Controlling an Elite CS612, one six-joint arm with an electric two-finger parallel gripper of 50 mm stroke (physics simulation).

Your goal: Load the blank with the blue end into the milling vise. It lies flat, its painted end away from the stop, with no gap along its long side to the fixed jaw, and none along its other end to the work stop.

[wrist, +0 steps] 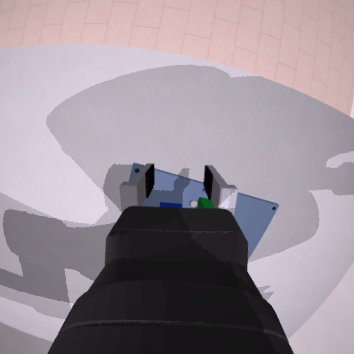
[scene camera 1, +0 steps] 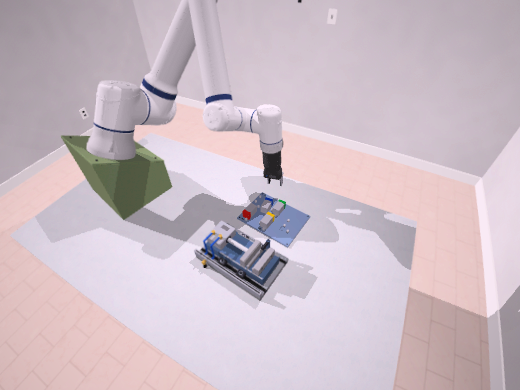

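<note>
The blank with the blue end (scene camera 1: 266, 205) (wrist: 170, 205) lies on the blue plate (scene camera 1: 299, 221) (wrist: 256, 215), between the red-ended and green-ended blanks. In the wrist view a strip of its blue end shows and the gripper body hides the rest. The milling vise (scene camera 1: 250, 254) stands in front of the plate, with two light grey jaw blocks and a gap between them. Which jaw is fixed is hard to tell, and the work stop is too small to make out surely. My gripper (scene camera 1: 275, 183) (wrist: 178, 174) is open and empty, above the back edge of the plate.
A blank with a red end (scene camera 1: 247, 214), one with a yellow end (scene camera 1: 267, 221) and one with a green end (scene camera 1: 279, 207) (wrist: 205, 203) lie on the plate. Small pegs stand near its right part. Blue hoses (scene camera 1: 207, 243) rise at the vise's left end.
</note>
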